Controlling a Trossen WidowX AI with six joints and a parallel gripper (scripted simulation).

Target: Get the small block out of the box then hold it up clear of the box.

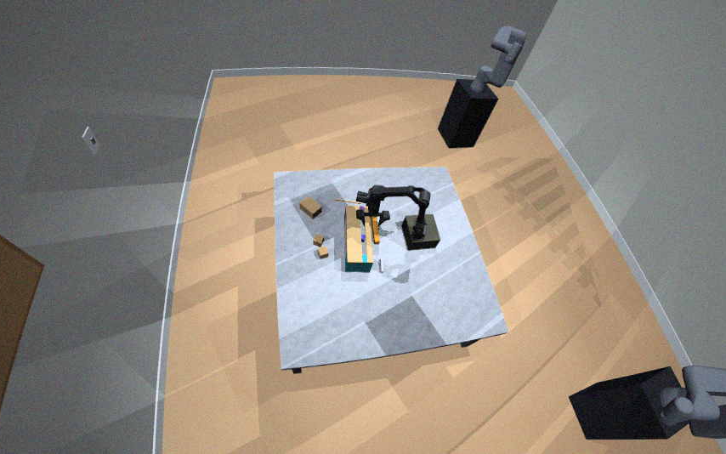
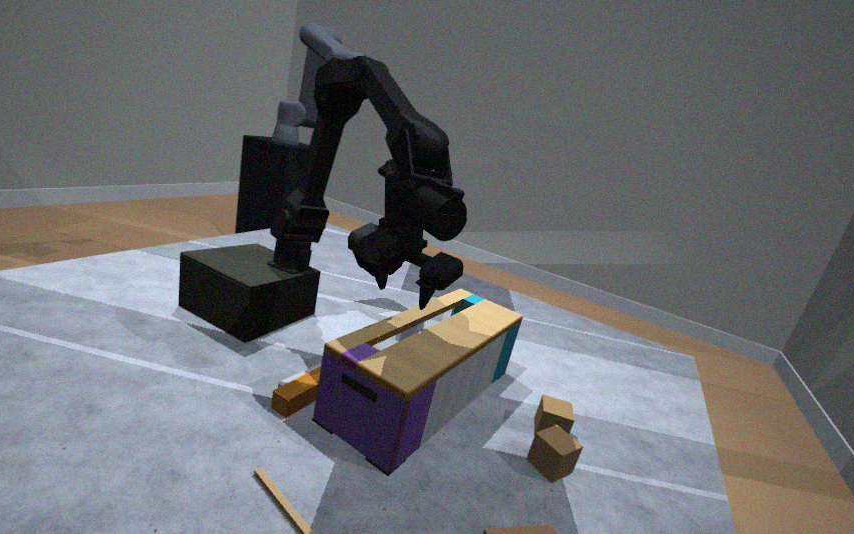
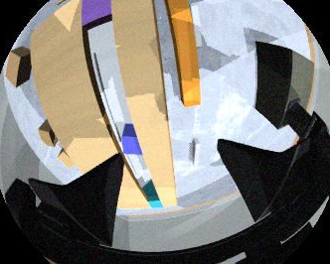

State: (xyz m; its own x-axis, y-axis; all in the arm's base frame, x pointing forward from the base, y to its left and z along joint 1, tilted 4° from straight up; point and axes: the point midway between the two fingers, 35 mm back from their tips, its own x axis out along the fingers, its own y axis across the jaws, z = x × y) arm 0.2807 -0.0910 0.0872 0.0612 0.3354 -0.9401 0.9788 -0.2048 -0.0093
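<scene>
Right now my gripper tip is 100 mm above the box, 40 mm short of it and 20 mm to the right of it. The rest, counted from my gripper tip: blue block (70 mm below, 50 mm ahead, 30 mm to the left); thin wooden stick (310 mm to the right, 160 mm below, 50 mm ahead); orange bar (140 mm below, 70 mm to the right, 70 mm behind).
</scene>
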